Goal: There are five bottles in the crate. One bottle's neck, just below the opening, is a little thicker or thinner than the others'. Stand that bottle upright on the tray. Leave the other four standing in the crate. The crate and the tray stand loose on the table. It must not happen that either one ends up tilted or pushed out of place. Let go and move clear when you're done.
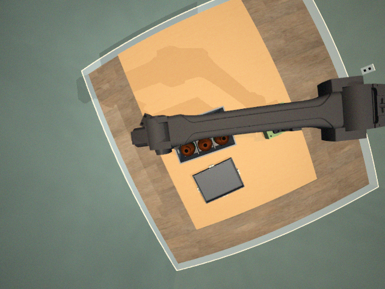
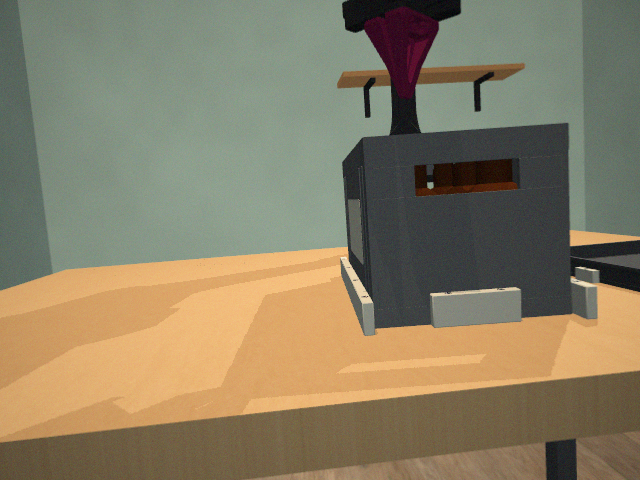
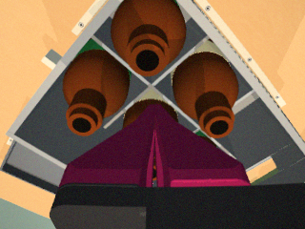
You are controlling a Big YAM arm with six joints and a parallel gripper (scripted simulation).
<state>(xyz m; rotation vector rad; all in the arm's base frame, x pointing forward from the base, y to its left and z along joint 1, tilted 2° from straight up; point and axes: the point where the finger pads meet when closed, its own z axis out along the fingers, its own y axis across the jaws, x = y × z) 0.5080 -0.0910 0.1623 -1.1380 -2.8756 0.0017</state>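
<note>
Right now my hand is 140 mm above the dark grey crate, 80 mm past it and 40 mm to the right of it. Round my hand: grey tray (320 mm to the left, 210 mm below, 100 mm behind).
</note>
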